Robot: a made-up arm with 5 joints.
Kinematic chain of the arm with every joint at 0, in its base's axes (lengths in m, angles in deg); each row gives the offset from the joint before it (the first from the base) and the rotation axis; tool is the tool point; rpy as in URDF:
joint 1: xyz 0.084 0 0.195 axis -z
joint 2: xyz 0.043 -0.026 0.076 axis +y
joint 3: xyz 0.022 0 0.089 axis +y
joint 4: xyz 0.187 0 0.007 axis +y
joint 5: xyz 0.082 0.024 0 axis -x
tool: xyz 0 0 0 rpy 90 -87.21 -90
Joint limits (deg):
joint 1: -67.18..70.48
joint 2: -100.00..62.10
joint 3: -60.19..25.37
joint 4: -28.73..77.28
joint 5: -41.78..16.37
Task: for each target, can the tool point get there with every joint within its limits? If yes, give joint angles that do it. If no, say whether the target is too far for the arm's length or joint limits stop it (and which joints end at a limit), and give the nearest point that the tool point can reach.
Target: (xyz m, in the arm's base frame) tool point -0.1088 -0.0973 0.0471
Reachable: no: joint limits stop it (at a limit: joint 1, joint 2, joint 3) | nearest point 0.1068 -0.0702 0.0702 | short by 0.218 m
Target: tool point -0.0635 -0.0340 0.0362
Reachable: no: joint limits stop it (at a limit: joint 1, joint 2, joint 3) | nearest point 0.1061 -0.0684 0.0744 | short by 0.177 m
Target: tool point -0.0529 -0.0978 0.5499
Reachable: yes | joints -34.86 -74.17 -39.65 -13.50 -0.34
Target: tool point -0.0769 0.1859 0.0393
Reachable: no: joint limits stop it (at a limit: joint 1) | nearest point 0.1281 0.0996 0.0393 | short by 0.222 m
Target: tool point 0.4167 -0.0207 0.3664
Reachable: yes | joints 3.22 -0.45 0.53 0.27 -13.66
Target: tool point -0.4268 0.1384 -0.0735
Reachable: no: too far | nearest point -0.2131 0.0805 0.3213 | short by 0.453 m
